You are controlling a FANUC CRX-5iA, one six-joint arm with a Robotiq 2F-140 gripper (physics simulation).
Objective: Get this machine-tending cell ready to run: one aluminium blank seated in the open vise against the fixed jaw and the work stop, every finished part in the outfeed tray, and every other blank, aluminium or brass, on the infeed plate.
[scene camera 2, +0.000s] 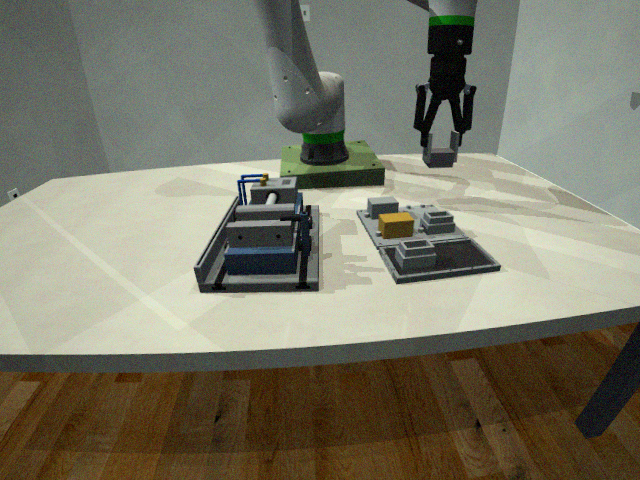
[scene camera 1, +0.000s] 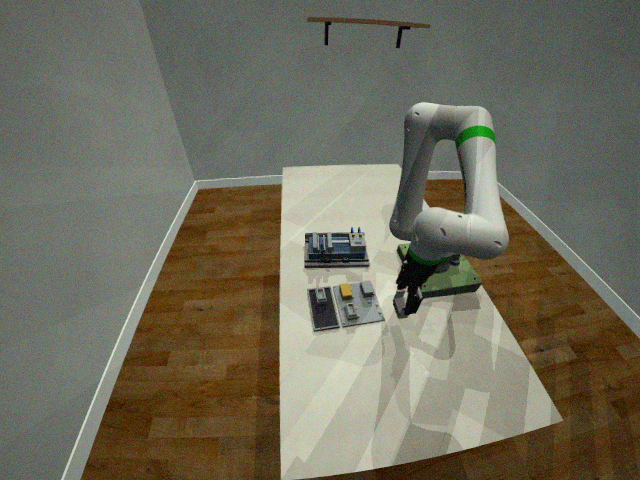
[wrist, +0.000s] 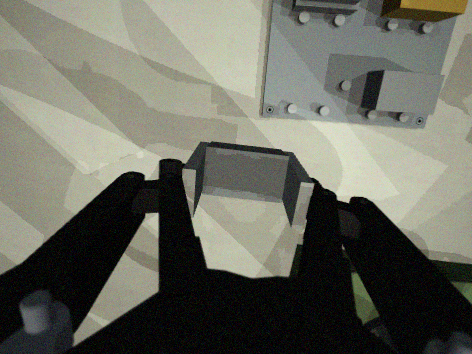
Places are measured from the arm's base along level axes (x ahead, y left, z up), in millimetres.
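Where they show: gripper, fingertip midpoint: (scene camera 2: 439,161) (scene camera 1: 399,309) (wrist: 244,164); arm's base, link origin: (scene camera 2: 324,157).
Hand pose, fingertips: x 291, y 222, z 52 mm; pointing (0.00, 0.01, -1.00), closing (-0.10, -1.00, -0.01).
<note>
Things, the pixels of their centre, and the offset from my fingertips.
- grey aluminium blank, body centre: (wrist: 244,170) (scene camera 2: 439,157) (scene camera 1: 400,307) dx -2, dy +0, dz +9 mm
- infeed plate, body centre: (wrist: 358,41) (scene camera 2: 408,224) (scene camera 1: 357,302) dx +108, dy -118, dz -102 mm
- brass blank, body centre: (scene camera 2: 395,225) (scene camera 1: 345,291) dx +149, dy -166, dz -80 mm
- stepped finished part, body centre: (scene camera 2: 437,221) (scene camera 1: 350,311) dx +152, dy -75, dz -81 mm
- vise, body centre: (scene camera 2: 267,222) (scene camera 1: 336,245) dx +126, dy -413, dz -57 mm
My gripper (scene camera 1: 407,303) (scene camera 2: 440,148) (wrist: 244,164) is shut on a grey aluminium blank (scene camera 2: 440,158) (wrist: 245,172), held above the table beside the infeed plate (scene camera 1: 369,315) (scene camera 2: 449,236) (wrist: 305,65). On that plate are another aluminium blank (scene camera 1: 367,288) (scene camera 2: 383,207) (wrist: 407,91), a brass blank (scene camera 1: 345,290) (scene camera 2: 395,225) (wrist: 425,7) and a stepped finished part (scene camera 1: 351,311) (scene camera 2: 437,222). Another finished part (scene camera 1: 321,294) (scene camera 2: 415,254) sits in the dark outfeed tray (scene camera 1: 324,316) (scene camera 2: 465,256). The vise (scene camera 1: 338,253) (scene camera 2: 261,259) has its jaws apart; the low part of the gap is hidden in scene camera 2.
The green robot base (scene camera 1: 452,281) (scene camera 2: 330,178) stands behind the plate, seen from scene camera 2. The vise's blue hoses (scene camera 2: 240,188) rise at its rear. Small locating pins (wrist: 324,110) stick up from the infeed plate. The tray has a low raised rim.
</note>
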